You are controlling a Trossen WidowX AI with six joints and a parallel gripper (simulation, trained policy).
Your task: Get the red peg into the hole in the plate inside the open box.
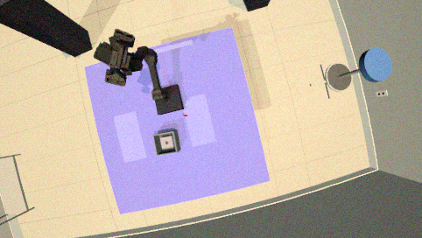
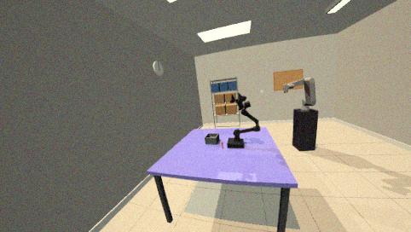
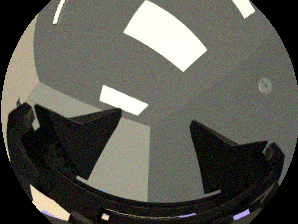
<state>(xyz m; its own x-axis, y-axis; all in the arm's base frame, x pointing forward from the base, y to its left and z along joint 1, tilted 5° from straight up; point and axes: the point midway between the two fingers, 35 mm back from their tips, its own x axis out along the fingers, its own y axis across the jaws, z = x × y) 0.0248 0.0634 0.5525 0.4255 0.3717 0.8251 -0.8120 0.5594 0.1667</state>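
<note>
The red peg lies 590 mm below my gripper tip, 190 mm ahead of it and 30 mm to the left of it. The rest, counted from my gripper tip: pale plate: 590 mm below, 340 mm ahead, 170 mm to the right; dark box: 600 mm below, 340 mm ahead, 170 mm to the right.
</note>
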